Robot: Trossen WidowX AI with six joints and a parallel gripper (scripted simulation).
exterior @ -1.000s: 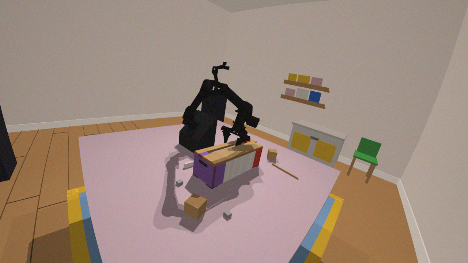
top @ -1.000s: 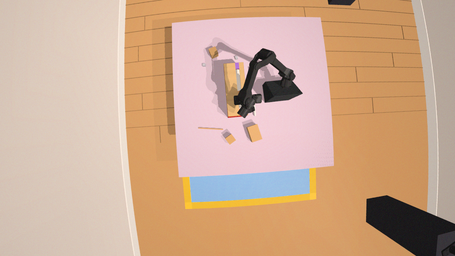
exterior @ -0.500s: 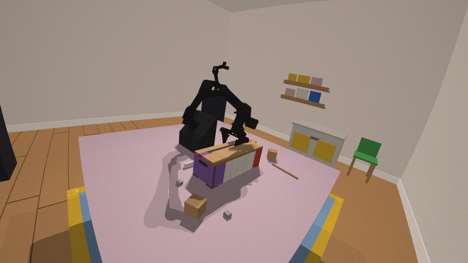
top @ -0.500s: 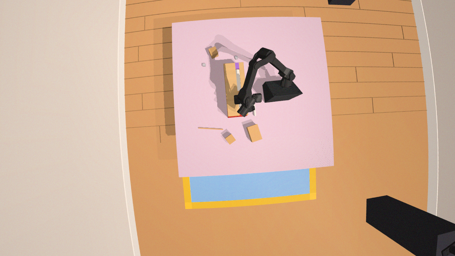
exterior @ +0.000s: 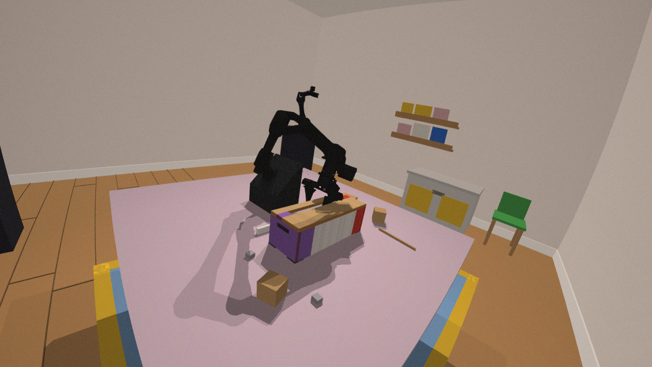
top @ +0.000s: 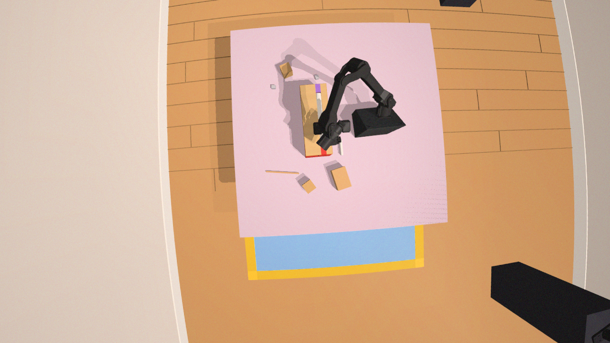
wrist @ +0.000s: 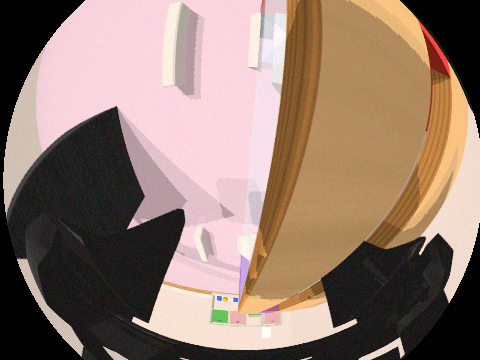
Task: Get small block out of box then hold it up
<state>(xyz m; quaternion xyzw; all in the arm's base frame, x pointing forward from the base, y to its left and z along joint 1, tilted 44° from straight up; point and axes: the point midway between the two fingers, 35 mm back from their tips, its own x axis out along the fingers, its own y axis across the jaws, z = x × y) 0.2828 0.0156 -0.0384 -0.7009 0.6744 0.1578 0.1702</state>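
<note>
Right now the tan block is 50 mm ahead of my gripper tip and 20 mm to the right of it. From my gripper tip the other things lie so: box (40 mm ahead, 30 mm to the right, 20 mm below).
</note>
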